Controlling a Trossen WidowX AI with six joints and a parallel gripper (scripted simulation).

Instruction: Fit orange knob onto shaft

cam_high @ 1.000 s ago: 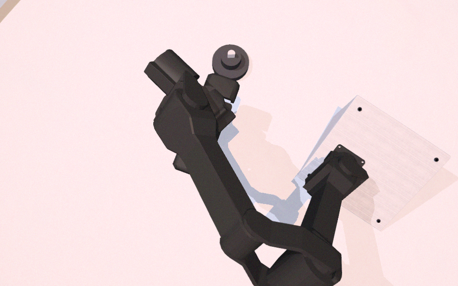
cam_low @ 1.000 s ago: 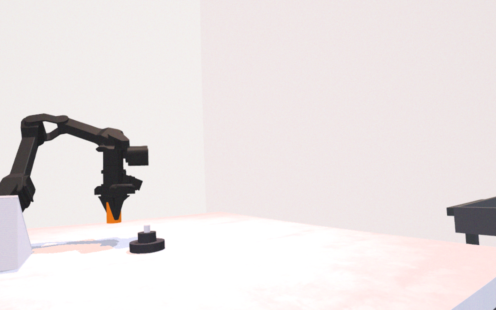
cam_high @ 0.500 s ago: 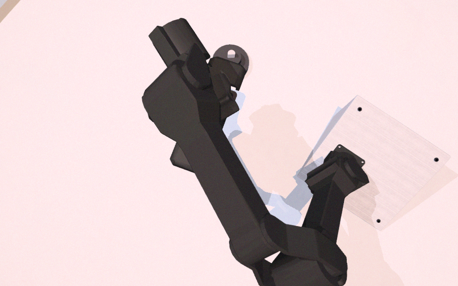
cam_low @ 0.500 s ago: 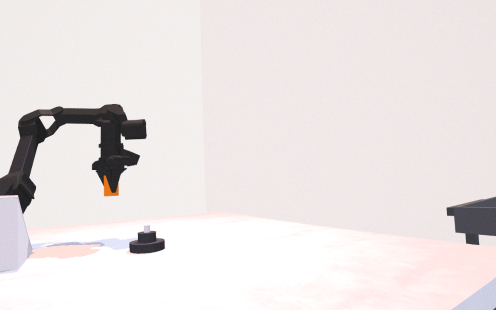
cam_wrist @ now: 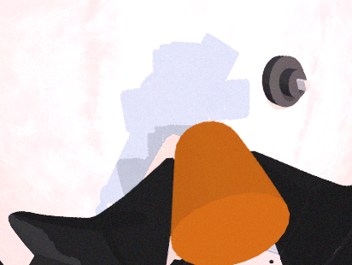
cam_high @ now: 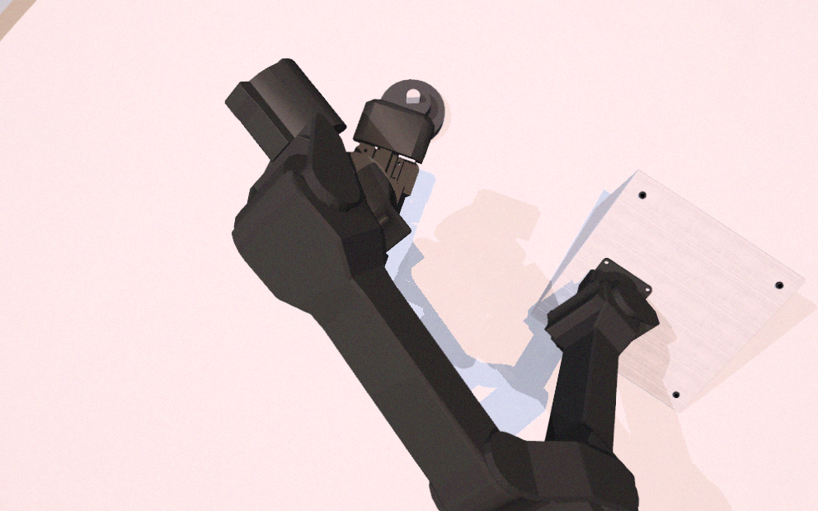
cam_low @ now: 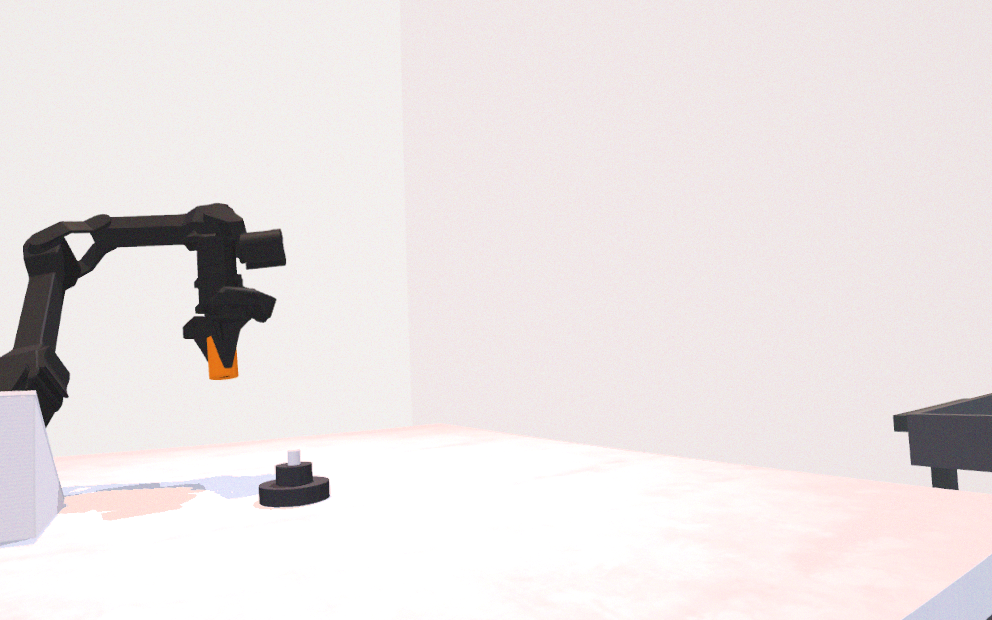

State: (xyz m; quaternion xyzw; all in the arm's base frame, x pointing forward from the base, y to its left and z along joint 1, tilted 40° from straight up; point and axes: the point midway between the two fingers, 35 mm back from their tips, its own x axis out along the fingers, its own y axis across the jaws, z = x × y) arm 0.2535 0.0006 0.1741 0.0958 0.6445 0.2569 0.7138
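Right now my gripper tip is 30 mm below the orange knob and 10 mm to the right of it. The rest, counted from my gripper tip: dark round pedestal: 180 mm to the right, 130 mm below, 70 mm ahead.
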